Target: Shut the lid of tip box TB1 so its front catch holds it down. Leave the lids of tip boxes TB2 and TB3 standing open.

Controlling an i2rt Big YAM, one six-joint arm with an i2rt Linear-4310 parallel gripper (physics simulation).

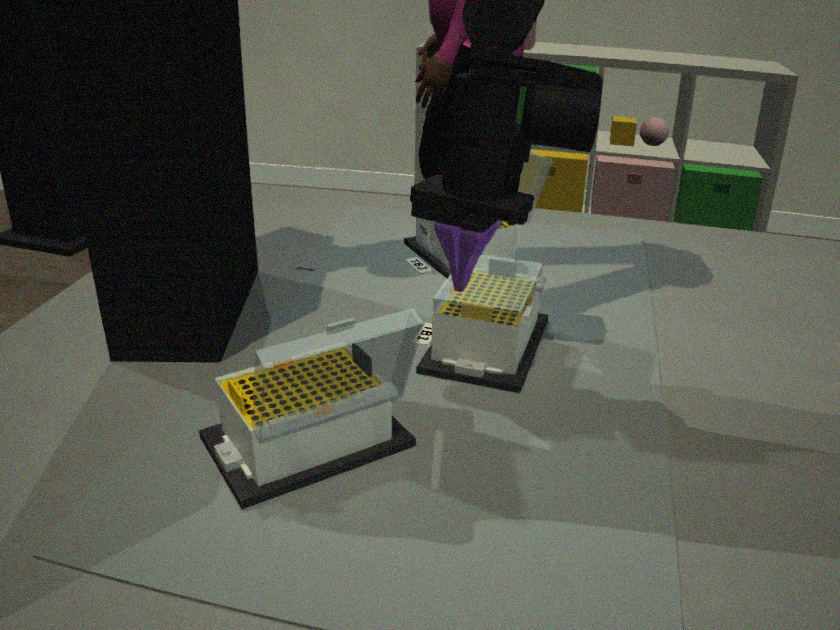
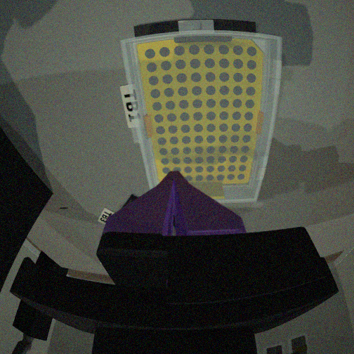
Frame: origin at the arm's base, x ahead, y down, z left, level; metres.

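Seen in the pictures: gripper, fingertip midpoint: (image 1: 460, 289).
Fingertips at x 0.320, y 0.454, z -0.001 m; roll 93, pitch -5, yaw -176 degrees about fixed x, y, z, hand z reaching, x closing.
A point is followed by its place in that frame.
Tip box TB1 (image 1: 474, 344) @[y 0.497, x 0.344, z -0.028 m] (image 2: 202, 105) holds a yellow tip rack. Its clear lid (image 1: 525, 261) @[y 0.453, x 0.367, z 0.090 m] (image 2: 271, 100) lies low over the rack. The pale front catch (image 1: 470, 366) @[y 0.513, x 0.344, z -0.041 m] (image 2: 196, 25) shows at the box's front foot; whether it holds the lid cannot be told. My gripper (image 1: 460, 288) @[y 0.454, x 0.320, z -0.001 m] (image 2: 173, 178) is shut and empty, its purple fingertips pointing down over the rear-left part of TB1; contact with the lid is unclear. The near-left box, TB2 (image 1: 322, 440) @[y 0.499, x 0.270, z -0.213 m], has its clear lid (image 1: 400, 339) @[y 0.400, x 0.332, z -0.204 m] raised. TB3 (image 1: 427, 238) @[y 0.505, x 0.208, z 0.239 m] is behind my gripper, with its lid (image 1: 537, 177) @[y 0.409, x 0.345, z 0.255 m] standing up.
A label reading TB1 (image 1: 425, 333) @[y 0.528, x 0.275, z 0.031 m] (image 2: 129, 106) lies left of that box. The TB3 label (image 1: 418, 264) @[y 0.529, x 0.208, z 0.204 m] (image 2: 106, 216) lies farther back. A large black column (image 1: 169, 169) @[y 0.330, x 0.071, z -0.101 m] stands at the left. A shelf unit (image 1: 780, 122) with coloured bins is beyond the table.
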